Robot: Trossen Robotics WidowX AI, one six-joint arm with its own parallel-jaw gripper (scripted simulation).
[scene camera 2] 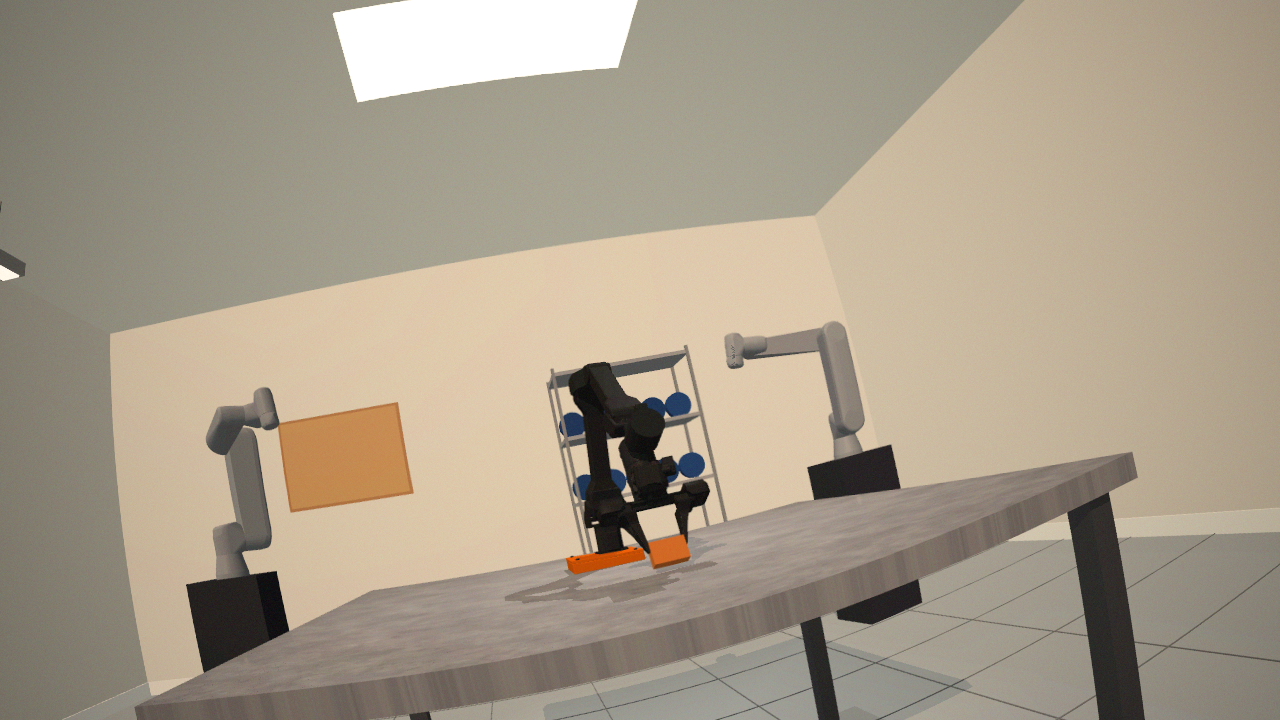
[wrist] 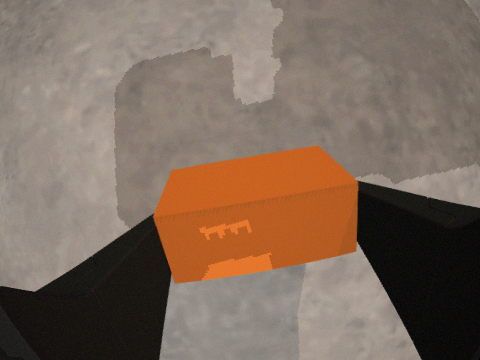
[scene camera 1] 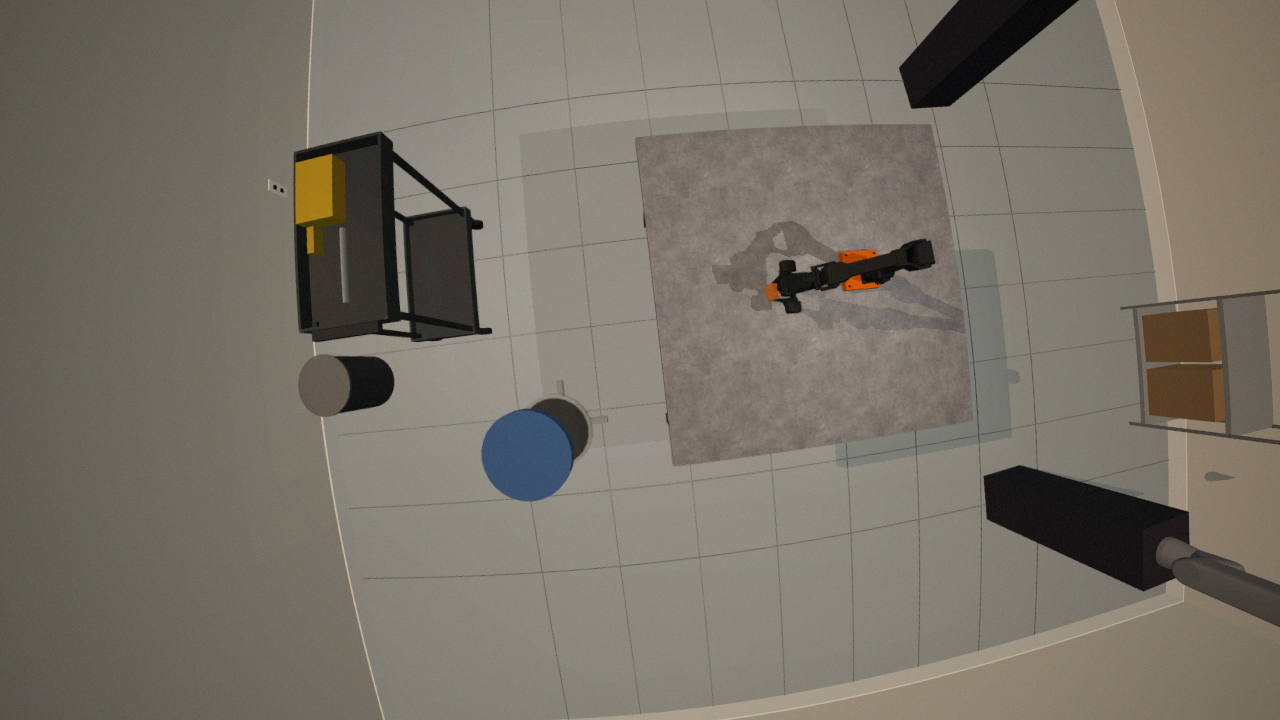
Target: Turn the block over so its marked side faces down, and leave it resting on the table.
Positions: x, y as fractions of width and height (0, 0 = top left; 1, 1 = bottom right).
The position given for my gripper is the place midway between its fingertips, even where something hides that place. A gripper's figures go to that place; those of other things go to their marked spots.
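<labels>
Orange block (scene camera 2: 0.52, 0.77), 1.12 m from the lens. My gripper (scene camera 2: 0.52, 0.76), 1.13 m from the lens.
</labels>
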